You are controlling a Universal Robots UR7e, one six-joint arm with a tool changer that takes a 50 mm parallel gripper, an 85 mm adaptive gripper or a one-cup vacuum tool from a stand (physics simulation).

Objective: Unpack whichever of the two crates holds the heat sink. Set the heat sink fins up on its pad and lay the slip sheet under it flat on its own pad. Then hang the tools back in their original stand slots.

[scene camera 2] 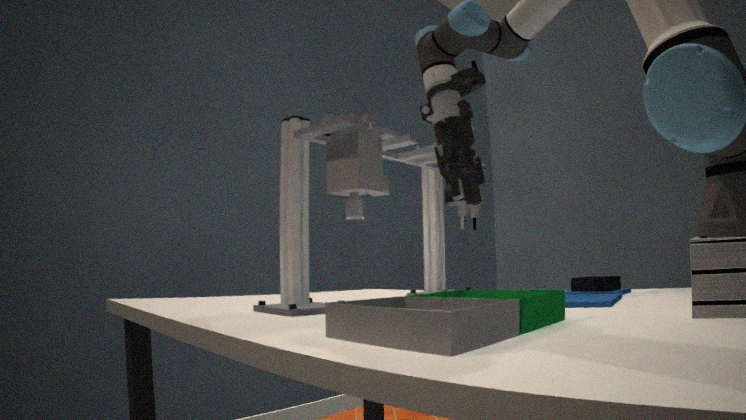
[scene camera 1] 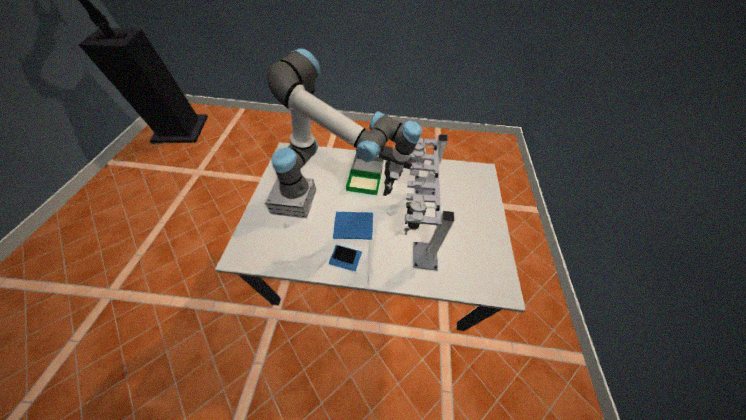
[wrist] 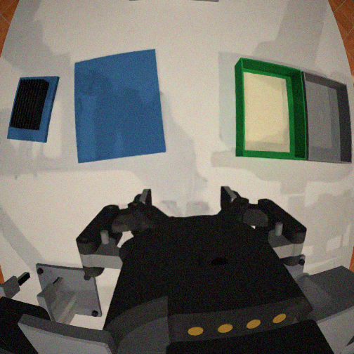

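Pixels of known places: hand at its tool point: [scene camera 2: 450,116]; arm's base at its link origin: [scene camera 1: 294,188].
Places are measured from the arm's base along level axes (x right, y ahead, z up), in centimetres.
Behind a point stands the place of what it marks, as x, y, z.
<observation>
The black heat sink [scene camera 1: 345,254] @[38.0, 26.3, -6.9] [scene camera 2: 595,283] @[34.4, 25.8, -7.7] [wrist: 30,104] lies fins up on the small blue pad [scene camera 1: 344,265] @[42.6, 25.5, -9.4] [wrist: 26,135]. The larger blue pad [scene camera 1: 353,225] @[20.2, 30.8, -9.4] [scene camera 2: 592,298] @[17.0, 25.1, -9.5] [wrist: 120,110] is bare. A cream slip sheet [scene camera 1: 363,183] @[-9.5, 38.0, -9.9] [wrist: 265,110] lies flat inside the green crate [scene camera 1: 363,190] @[-2.3, 37.6, -7.7] [scene camera 2: 542,311] @[-12.3, 29.3, -8.4] [wrist: 300,115]. The arm carries the black adaptive gripper [scene camera 1: 387,187] [scene camera 2: 463,199] [wrist: 186,195], which is open and empty, high above the table in front of the tool stand [scene camera 1: 439,237] @[41.8, 67.8, 11.9] [scene camera 2: 294,208] @[-6.4, 75.3, 8.9]. The vacuum tool [scene camera 2: 357,164] @[-5.7, 61.5, 15.6] hangs in the stand.
The grey crate [scene camera 1: 368,164] @[-25.5, 42.2, -10.2] [scene camera 2: 386,324] @[-29.7, 42.4, -7.9] [wrist: 345,120] stands against the green crate. The 50 mm gripper [scene camera 1: 413,224] hangs at the stand's end nearer the pads. The stand's rails and posts are close beside the arm's wrist.
</observation>
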